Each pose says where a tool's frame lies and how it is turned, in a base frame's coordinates. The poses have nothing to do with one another.
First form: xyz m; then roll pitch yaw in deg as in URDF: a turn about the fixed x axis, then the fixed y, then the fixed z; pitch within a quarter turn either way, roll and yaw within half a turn.
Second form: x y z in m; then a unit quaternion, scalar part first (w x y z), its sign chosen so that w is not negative. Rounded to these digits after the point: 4 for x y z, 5 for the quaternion.
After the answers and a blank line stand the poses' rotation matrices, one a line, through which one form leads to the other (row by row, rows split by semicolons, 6 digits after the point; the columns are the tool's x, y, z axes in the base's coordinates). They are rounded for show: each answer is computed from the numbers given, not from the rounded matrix.
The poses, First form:
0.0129, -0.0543, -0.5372, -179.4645, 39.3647, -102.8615
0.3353, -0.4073, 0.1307, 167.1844, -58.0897, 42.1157
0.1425, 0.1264, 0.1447, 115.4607, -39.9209, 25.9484
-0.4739, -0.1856, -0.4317, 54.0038, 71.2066, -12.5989
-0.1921, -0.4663, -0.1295, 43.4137, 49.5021, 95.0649
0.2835, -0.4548, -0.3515, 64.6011, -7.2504, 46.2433
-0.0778, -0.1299, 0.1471, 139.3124, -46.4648, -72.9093
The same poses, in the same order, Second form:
0.0129, -0.0543, -0.5372, 0.26607, -0.58580, 0.73715, 0.20654
0.3353, -0.4073, 0.1307, 0.08230, -0.83023, -0.26160, -0.48530
0.1425, 0.1264, 0.1447, 0.42422, 0.81538, 0.00082, 0.39394
-0.4739, -0.1856, -0.4317, 0.69106, 0.42384, 0.47507, -0.34221
-0.1921, -0.4663, -0.1295, 0.68390, -0.06016, 0.51040, 0.51784
0.2835, -0.4548, -0.3515, 0.76254, 0.51144, 0.16026, 0.36233
-0.0778, -0.1299, 0.1471, 0.47672, 0.61152, -0.62225, 0.10767

-0.172094 -0.973549 0.150287; -0.753728 0.228364 0.616234; -0.634254 -0.007226 -0.773091
0.392105 0.514250 0.762759; 0.354489 -0.849588 0.390561; 0.848877 0.117249 -0.515423
0.689616 -0.332890 0.643129; 0.335580 -0.640079 -0.691148; 0.641729 0.692447 -0.329697
0.314399 0.875678 0.366525; -0.070270 0.406513 -0.910939; -0.946686 0.260643 0.189342
-0.057333 -0.769712 0.635811; 0.646884 0.456443 0.610901; -0.760430 0.446321 0.471746
0.686068 -0.388647 0.615032; 0.716508 0.214293 -0.663849; 0.126206 0.896120 0.425488
0.202428 -0.863687 -0.461593; -0.658383 0.228904 -0.717032; 0.724951 0.449052 -0.522300

